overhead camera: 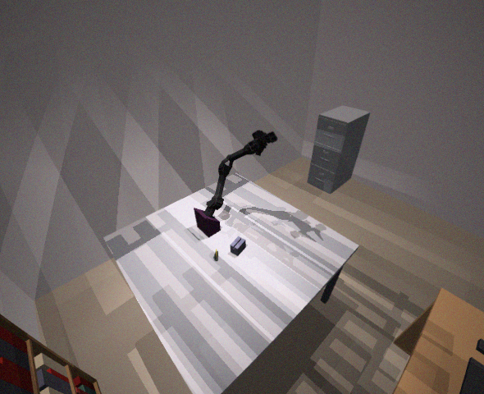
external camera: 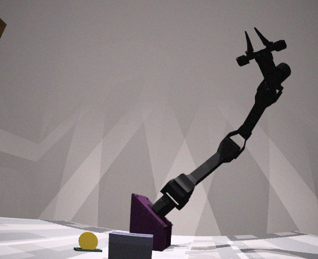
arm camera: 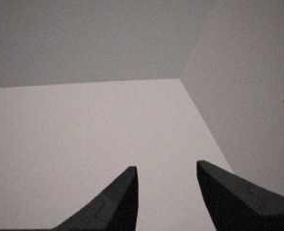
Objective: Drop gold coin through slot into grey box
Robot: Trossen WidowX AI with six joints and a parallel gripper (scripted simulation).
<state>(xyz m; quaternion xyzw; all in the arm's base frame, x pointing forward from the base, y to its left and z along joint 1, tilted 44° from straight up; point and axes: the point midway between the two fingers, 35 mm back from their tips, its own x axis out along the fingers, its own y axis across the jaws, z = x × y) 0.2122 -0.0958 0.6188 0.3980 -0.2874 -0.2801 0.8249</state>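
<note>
The gold coin lies 8 cm ahead of my gripper tip, 44 cm to the right of it and 66 cm below it.
</note>
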